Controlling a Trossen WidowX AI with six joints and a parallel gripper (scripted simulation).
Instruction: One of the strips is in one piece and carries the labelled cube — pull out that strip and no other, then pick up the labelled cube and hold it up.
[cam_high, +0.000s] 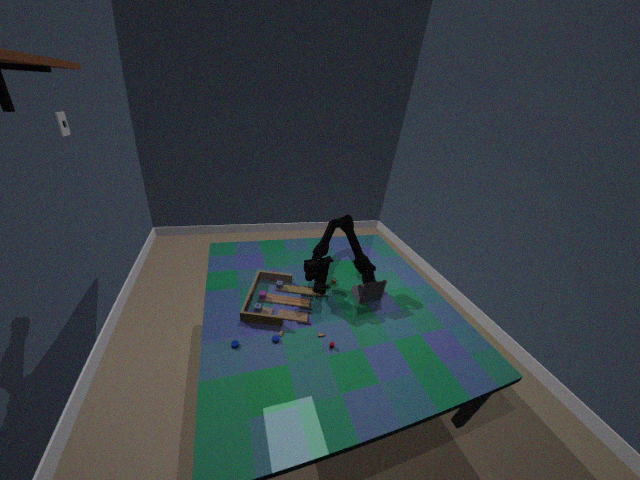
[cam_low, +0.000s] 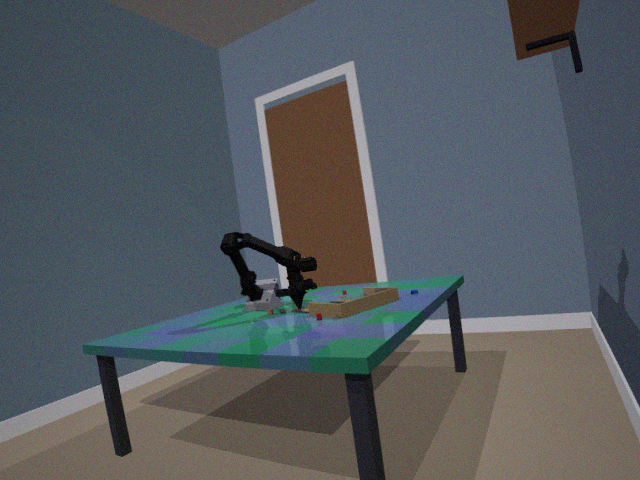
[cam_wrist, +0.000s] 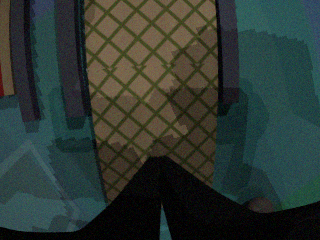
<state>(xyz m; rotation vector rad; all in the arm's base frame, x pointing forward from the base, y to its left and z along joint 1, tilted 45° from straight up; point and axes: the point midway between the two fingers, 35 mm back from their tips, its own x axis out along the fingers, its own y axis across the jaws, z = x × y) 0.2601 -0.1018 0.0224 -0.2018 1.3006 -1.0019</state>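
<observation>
My gripper tip is now 9 cm short of the cross-hatched tan strip and 5 cm to the left of it. Round my gripper tip: brown block (12 cm behind, 5 cm to the right).
</observation>
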